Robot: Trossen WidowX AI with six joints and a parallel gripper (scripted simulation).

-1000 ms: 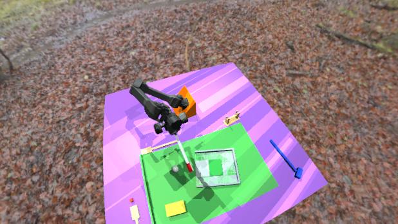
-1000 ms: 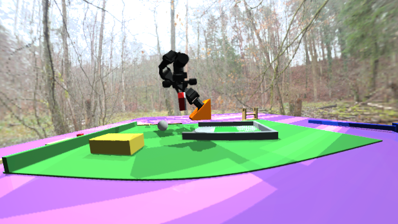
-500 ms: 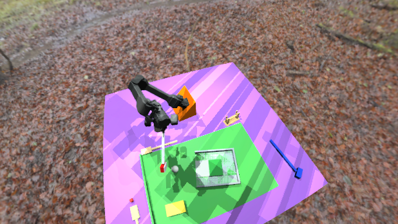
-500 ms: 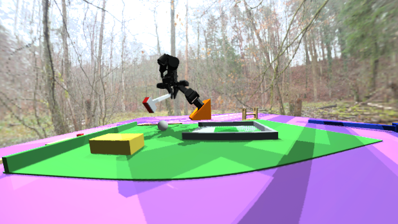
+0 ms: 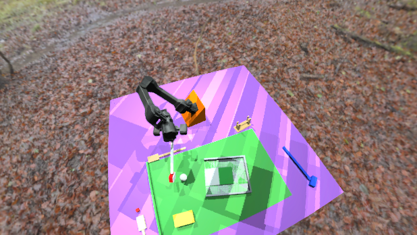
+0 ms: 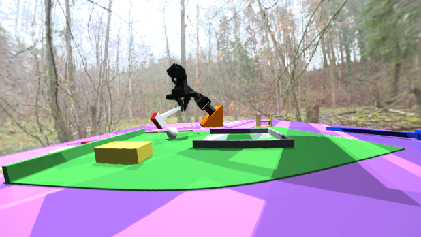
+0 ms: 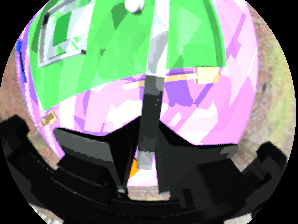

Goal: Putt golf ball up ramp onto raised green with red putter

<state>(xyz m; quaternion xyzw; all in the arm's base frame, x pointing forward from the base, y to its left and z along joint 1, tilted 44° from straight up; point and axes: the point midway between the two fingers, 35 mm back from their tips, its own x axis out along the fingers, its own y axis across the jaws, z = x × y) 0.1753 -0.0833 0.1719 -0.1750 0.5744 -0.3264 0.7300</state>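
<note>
Now: gripper tip 11 cm short of the red putter and 3 cm to the left of it. The rest, counted from my gripper tip: white golf ball (22 cm ahead, 1 cm to the right, 8 cm below); then yellow block (43 cm ahead, 6 cm to the right, 9 cm below); then green wall (31 cm ahead, 20 cm to the right, 9 cm below).
</note>
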